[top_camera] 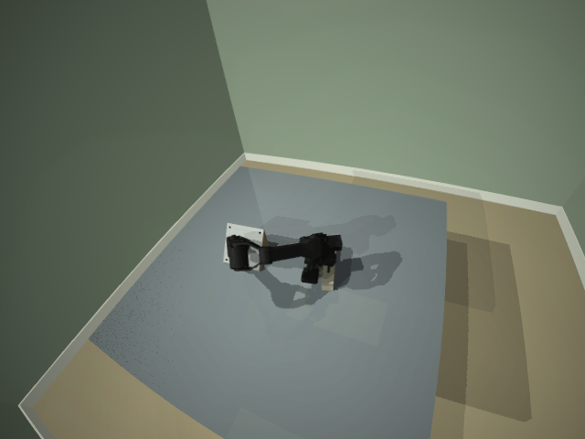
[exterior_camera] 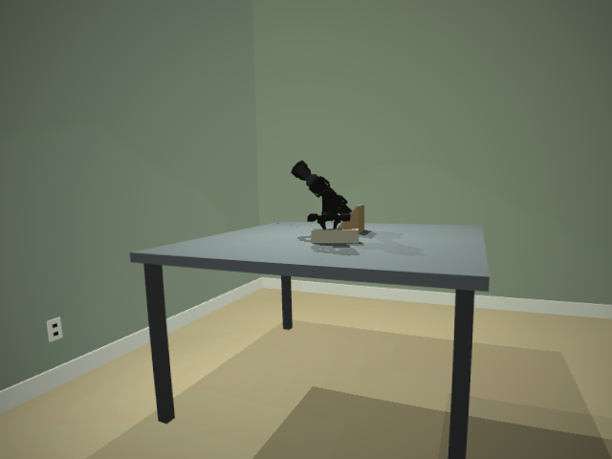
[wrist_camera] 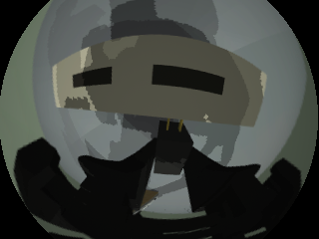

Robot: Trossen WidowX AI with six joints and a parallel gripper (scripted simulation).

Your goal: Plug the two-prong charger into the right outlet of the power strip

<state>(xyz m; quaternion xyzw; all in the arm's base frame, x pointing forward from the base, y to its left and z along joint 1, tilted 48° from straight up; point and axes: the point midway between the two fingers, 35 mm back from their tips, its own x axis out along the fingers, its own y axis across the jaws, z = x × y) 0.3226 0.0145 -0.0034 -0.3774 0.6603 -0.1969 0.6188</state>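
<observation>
Right now my gripper tip is 2 cm short of the black two-prong charger and 1 cm below it.
</observation>
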